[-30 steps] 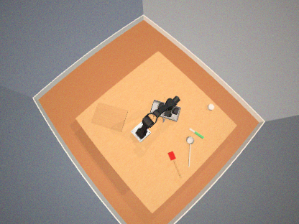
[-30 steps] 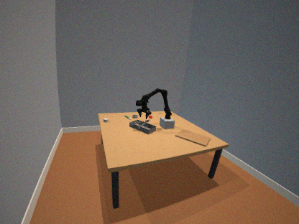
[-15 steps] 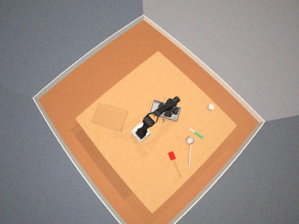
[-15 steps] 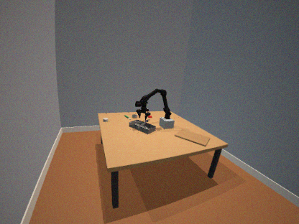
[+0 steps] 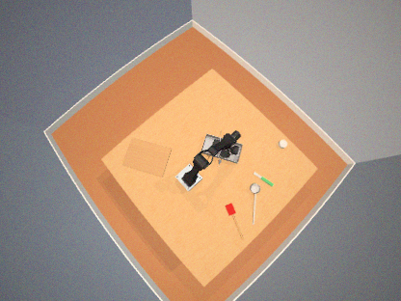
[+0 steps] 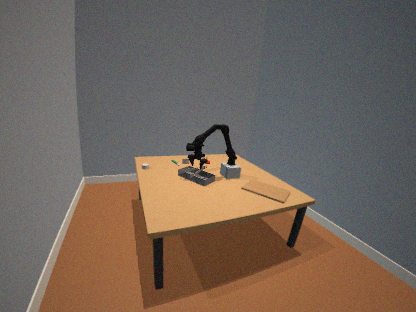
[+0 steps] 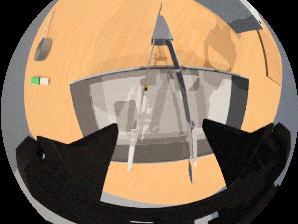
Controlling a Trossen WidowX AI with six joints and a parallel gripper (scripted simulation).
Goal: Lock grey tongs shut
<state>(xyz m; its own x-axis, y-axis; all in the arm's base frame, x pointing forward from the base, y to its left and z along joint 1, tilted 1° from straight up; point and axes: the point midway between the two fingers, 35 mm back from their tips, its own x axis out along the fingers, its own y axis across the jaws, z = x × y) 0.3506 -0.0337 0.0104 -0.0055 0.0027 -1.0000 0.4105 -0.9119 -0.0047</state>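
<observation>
Right now my gripper tip is 1 cm short of the grey roasting tin, 2 cm to the right of it and 6 cm above it. The rest, counted from my gripper tip: white cup (39 cm ahead, 33 cm to the right, 7 cm below); red-headed tool (33 cm behind, 40 cm to the right, 8 cm below); wooden board (45 cm behind, 43 cm to the left, 8 cm below).
</observation>
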